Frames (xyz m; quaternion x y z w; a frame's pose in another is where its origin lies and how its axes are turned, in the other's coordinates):
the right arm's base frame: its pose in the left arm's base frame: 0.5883 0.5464 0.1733 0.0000 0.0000 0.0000 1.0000
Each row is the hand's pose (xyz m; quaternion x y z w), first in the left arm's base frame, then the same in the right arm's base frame.
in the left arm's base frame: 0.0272 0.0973 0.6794 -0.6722 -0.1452 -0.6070 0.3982
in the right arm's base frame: -0.5611 -0.4491 0.5061 -0.6722 -0.1452 -0.6070 0.3982
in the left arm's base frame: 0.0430 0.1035 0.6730 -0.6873 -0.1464 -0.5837 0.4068
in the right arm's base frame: -0.5453 -0.4429 0.4997 -0.6873 -0.1464 -0.5837 0.4068
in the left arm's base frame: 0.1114 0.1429 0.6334 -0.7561 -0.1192 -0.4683 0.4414
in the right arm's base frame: -0.4769 -0.4035 0.4601 -0.7561 -0.1192 -0.4683 0.4414
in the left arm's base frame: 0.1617 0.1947 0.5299 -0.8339 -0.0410 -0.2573 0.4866
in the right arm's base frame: -0.4266 -0.3517 0.3566 -0.8339 -0.0410 -0.2573 0.4866
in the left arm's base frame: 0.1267 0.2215 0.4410 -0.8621 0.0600 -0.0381 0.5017
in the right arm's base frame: -0.4616 -0.3249 0.2677 -0.8621 0.0600 -0.0381 0.5017
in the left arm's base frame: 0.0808 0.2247 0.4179 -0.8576 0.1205 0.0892 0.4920
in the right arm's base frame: -0.5075 -0.3217 0.2446 -0.8576 0.1205 0.0892 0.4920
